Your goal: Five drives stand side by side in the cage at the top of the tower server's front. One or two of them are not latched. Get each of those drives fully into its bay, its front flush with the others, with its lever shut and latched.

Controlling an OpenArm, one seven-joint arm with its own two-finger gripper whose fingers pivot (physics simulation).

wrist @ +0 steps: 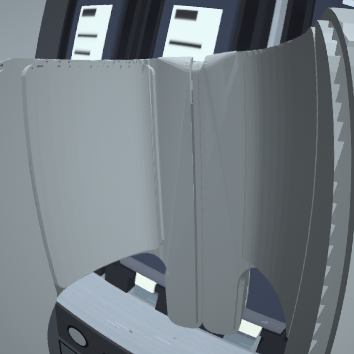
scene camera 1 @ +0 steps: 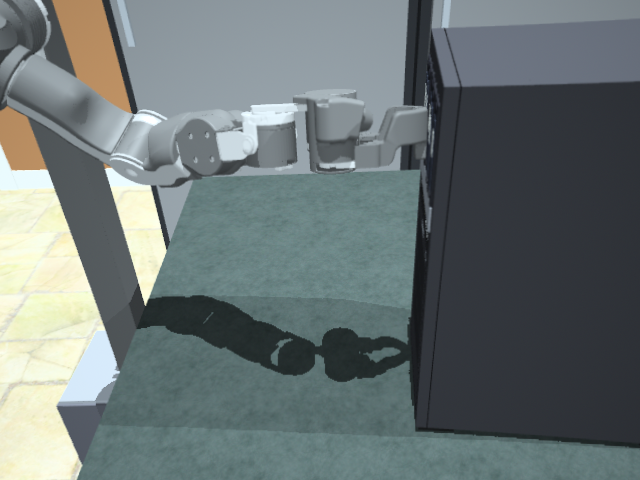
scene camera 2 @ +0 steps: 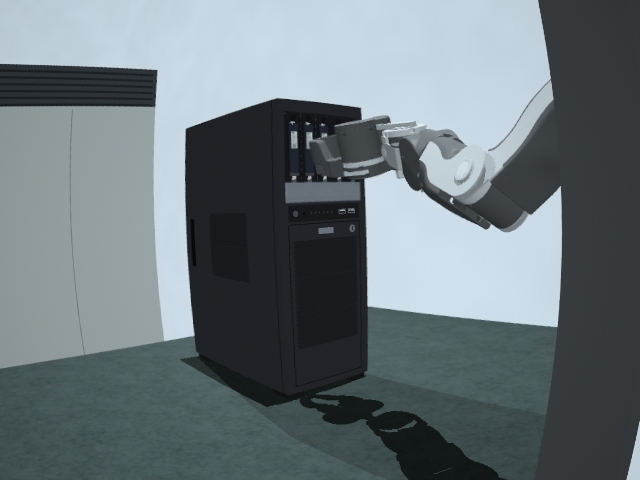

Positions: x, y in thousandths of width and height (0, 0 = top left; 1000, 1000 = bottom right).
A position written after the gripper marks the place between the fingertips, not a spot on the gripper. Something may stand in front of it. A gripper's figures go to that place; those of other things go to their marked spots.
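A dark post (scene camera 1: 126, 378) stands 1.00 m from the lens, while the gripper (scene camera 1: 665, 278) is 0.65 m from the lens.
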